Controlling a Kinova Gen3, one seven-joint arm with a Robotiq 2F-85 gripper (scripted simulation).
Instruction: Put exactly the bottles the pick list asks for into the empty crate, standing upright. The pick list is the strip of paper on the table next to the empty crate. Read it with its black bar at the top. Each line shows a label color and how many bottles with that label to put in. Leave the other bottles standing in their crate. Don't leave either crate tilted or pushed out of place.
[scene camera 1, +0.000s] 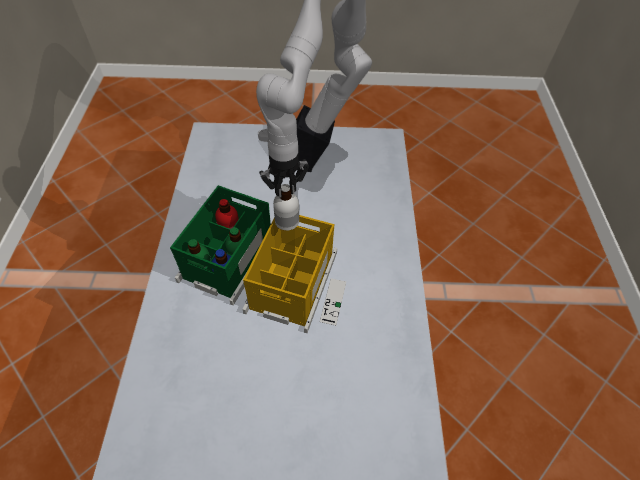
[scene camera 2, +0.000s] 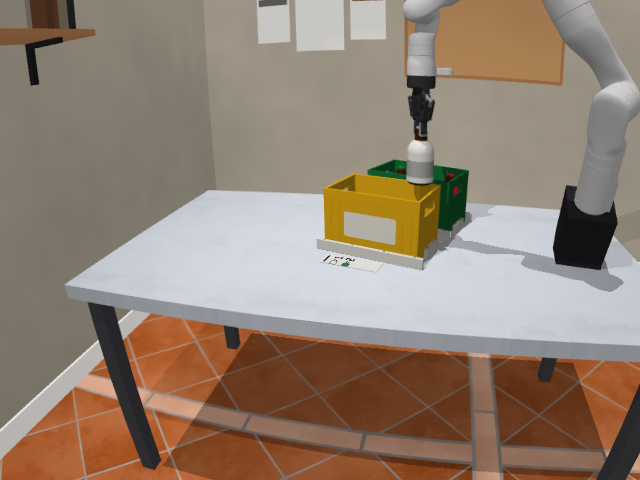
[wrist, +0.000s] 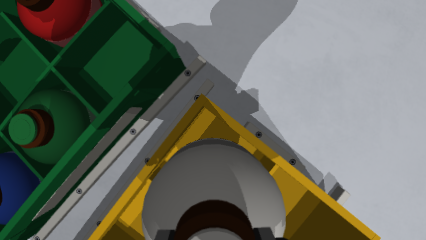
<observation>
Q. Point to my gripper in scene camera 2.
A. At 420, 135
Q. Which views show the white-label bottle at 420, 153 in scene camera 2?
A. Scene camera 1, scene camera 2 and the wrist view: all of them.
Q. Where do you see a white-label bottle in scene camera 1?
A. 286, 209
</observation>
